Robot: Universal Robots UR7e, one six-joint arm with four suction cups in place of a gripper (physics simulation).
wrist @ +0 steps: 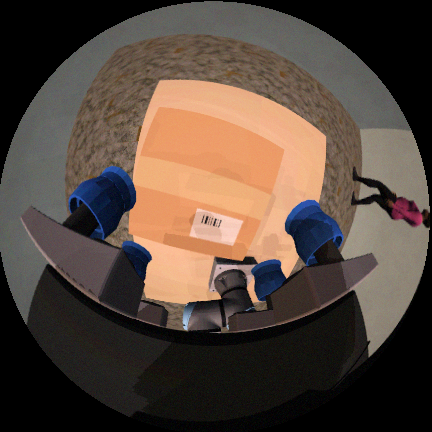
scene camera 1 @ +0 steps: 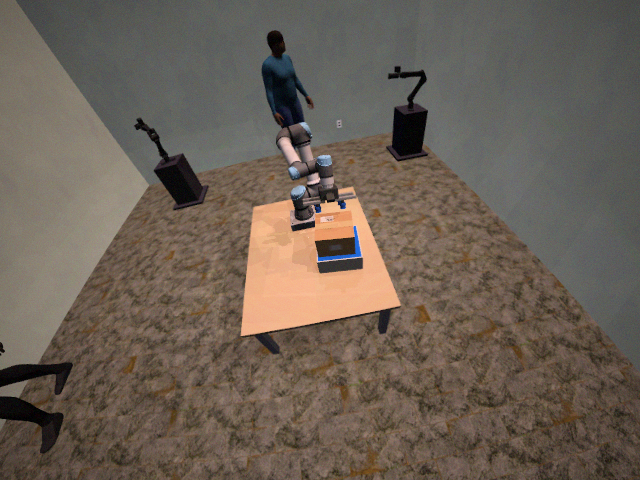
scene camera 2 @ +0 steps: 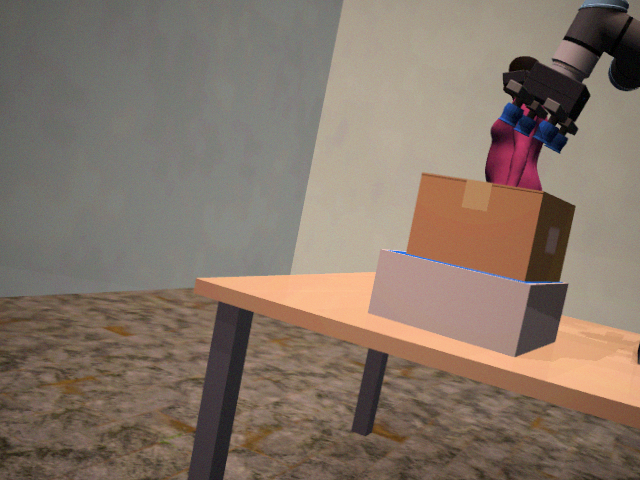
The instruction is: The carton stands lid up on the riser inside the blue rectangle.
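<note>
The brown carton (scene camera 1: pixel 334 232) (scene camera 2: pixel 475 232) (wrist: pixel 210 165) stands upright on the riser (scene camera 1: pixel 340 265) (scene camera 2: pixel 444 299), its taped top with a barcode label facing up. The riser is a box with light and dark grey sides. The blue rectangle (scene camera 1: pixel 357 241) on its top shows along the carton's front and right in scene camera 1; its left and back edges are hidden there. My gripper (scene camera 1: pixel 329 207) (scene camera 2: pixel 534 128) (wrist: pixel 207 240), four blue suction cups, is open and holds nothing. It hangs tilted above the carton, apart from it, towards the arm's base side in scene camera 1.
The wooden table (scene camera 1: pixel 279 304) (scene camera 2: pixel 289 299) carries the riser and the arm's base (scene camera 1: pixel 302 221). A person in blue (scene camera 1: pixel 281 77) stands behind the table. A person in pink (scene camera 2: pixel 511 160) (wrist: pixel 407 211) stands farther off. Two black pedestals (scene camera 1: pixel 178 180) (scene camera 1: pixel 409 129) hold small arms.
</note>
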